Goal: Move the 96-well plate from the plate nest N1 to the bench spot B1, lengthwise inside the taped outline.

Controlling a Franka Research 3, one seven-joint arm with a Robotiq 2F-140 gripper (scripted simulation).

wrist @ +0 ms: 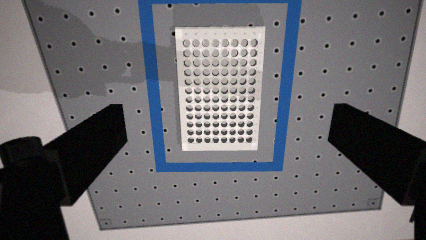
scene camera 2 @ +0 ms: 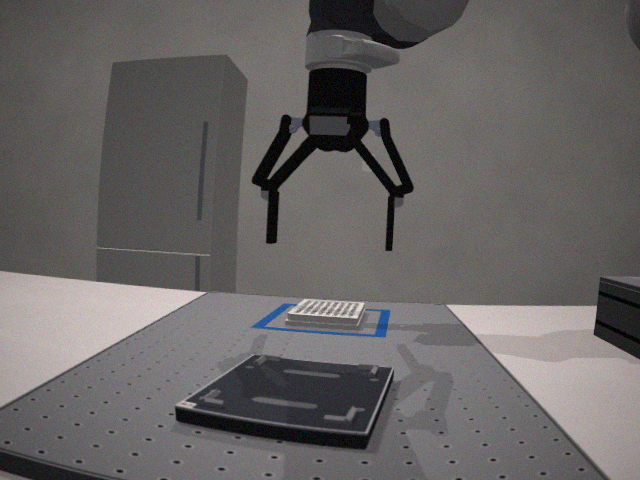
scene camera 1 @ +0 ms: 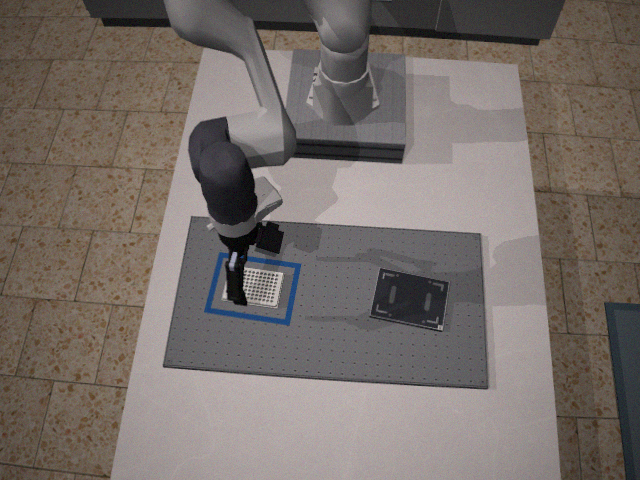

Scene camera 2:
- my gripper: 329, 246
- white 96-well plate: 309, 313
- black plate nest: 334, 396
